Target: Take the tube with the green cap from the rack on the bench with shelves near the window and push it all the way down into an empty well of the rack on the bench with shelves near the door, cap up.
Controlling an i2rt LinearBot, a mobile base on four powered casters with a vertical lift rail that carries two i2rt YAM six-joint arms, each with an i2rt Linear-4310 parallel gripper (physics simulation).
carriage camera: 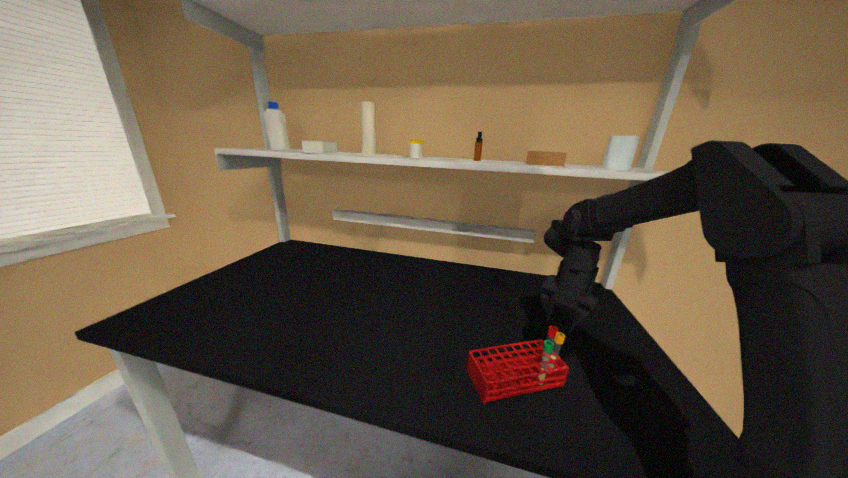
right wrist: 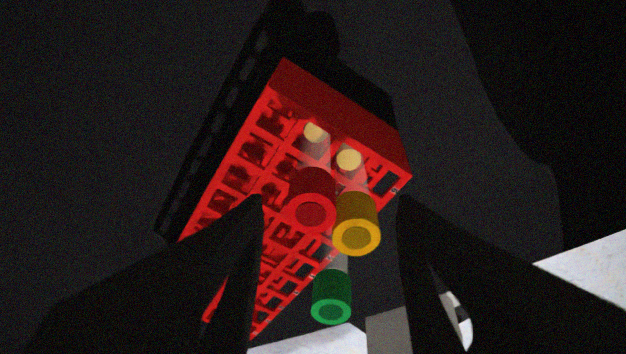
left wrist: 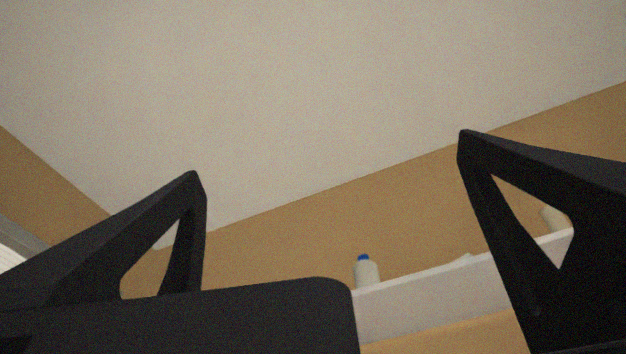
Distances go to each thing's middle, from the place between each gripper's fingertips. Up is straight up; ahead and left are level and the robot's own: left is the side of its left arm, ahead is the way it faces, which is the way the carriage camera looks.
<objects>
The red tube rack (carriage camera: 507, 377) lies 32 cm ahead of my left hand, 59 cm to the right of it and 49 cm below it.
The red tube rack lies 10 cm to the left of my right hand, 10 cm below it and 3 cm behind it.
</objects>
